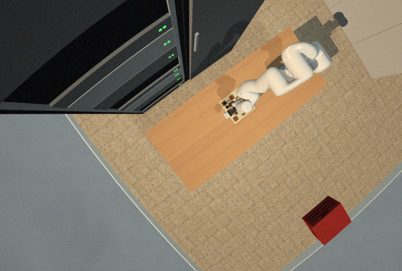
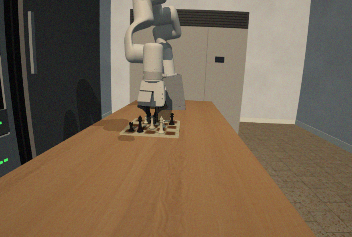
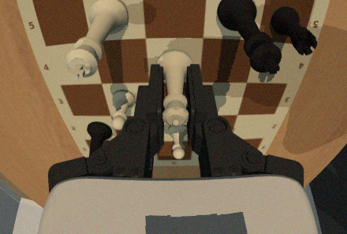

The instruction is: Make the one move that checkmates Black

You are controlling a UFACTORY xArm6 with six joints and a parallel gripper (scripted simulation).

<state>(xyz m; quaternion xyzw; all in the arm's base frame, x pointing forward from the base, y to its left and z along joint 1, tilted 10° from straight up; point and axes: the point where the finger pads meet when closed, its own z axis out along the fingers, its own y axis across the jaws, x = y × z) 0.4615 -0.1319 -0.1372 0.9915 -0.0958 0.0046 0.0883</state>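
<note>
The black chess piece lies 5 cm to the right of my hand, 3 cm ahead of it and 1 cm below it. The rest, counted from my hand: tall white piece: 4 cm ahead, 3 cm to the left, 1 cm below; then chessboard: 5 cm below, 4 cm behind, 1 cm to the left.
</note>
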